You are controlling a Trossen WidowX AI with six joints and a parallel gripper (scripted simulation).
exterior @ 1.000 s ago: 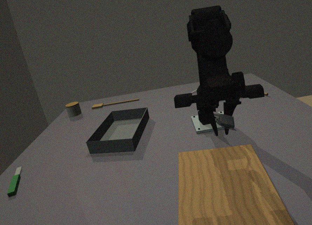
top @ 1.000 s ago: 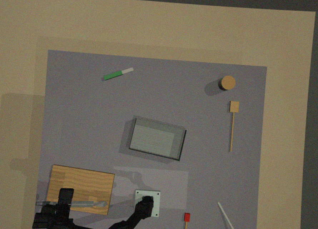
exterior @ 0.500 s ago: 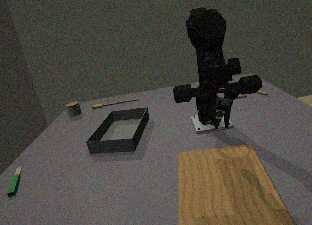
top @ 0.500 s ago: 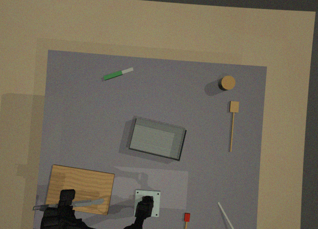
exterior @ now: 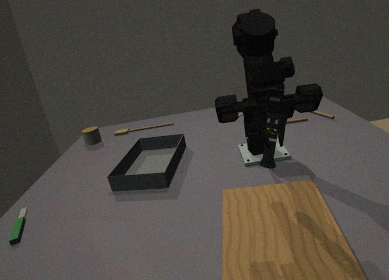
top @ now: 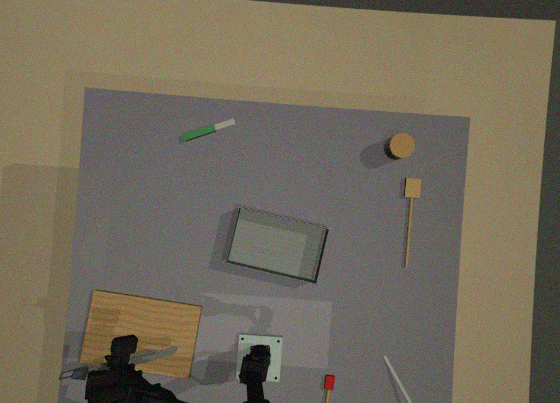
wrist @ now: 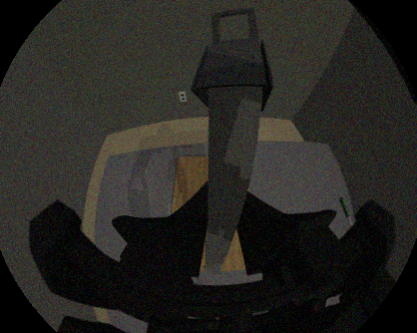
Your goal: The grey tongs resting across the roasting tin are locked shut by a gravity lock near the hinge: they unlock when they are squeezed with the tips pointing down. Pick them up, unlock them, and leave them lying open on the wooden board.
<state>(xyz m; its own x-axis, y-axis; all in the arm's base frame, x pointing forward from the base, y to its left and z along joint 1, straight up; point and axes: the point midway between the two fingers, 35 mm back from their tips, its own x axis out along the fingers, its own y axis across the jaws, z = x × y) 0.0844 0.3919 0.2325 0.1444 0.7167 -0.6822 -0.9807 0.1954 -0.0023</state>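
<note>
Right now my gripper tip is 21 cm above the wooden board, 3 cm to the left of it and 1 cm past it. The rest, counted from my gripper tip: roasting tin 48 cm to the right, 28 cm ahead, 19 cm below; cork-topped pot 89 cm to the right, 60 cm ahead, 19 cm below; red-headed brush 64 cm to the right, 24 cm behind, 21 cm below.
</note>
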